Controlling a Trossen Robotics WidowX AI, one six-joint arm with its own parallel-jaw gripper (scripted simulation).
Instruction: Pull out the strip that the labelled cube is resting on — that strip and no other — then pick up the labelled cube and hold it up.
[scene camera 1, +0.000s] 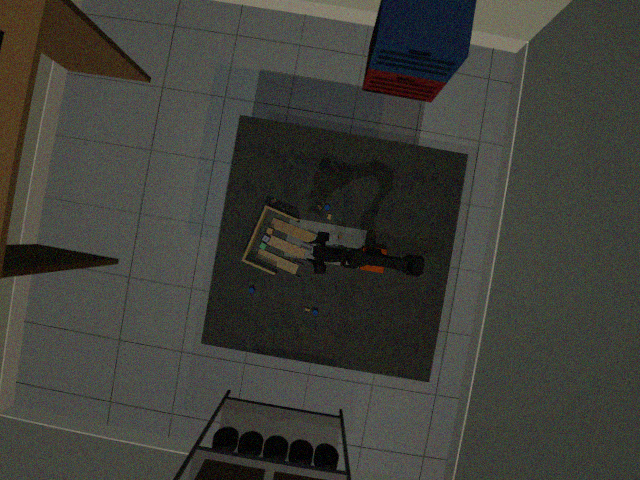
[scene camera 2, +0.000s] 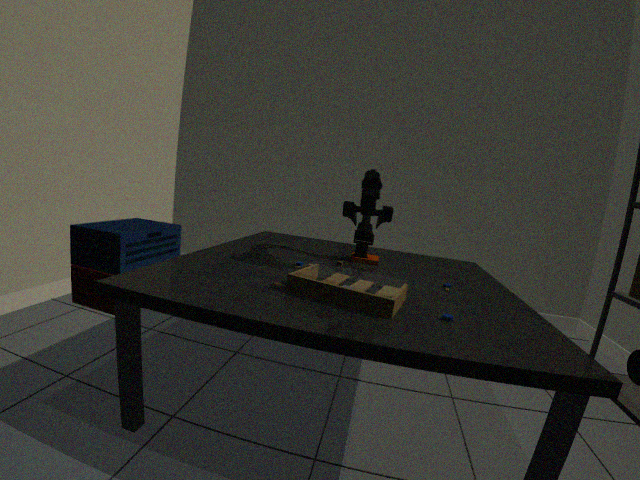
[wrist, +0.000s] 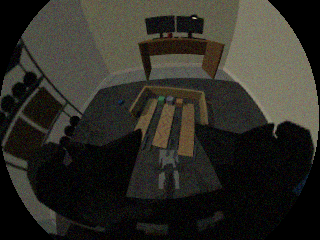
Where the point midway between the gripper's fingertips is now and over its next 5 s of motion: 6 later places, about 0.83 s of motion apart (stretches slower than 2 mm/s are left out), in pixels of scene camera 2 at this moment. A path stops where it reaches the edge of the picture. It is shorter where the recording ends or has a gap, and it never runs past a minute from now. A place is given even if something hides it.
My gripper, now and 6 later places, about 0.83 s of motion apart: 365, 226; 366, 262; 366, 272; 365, 282; 366, 281; 369, 279; 372, 277
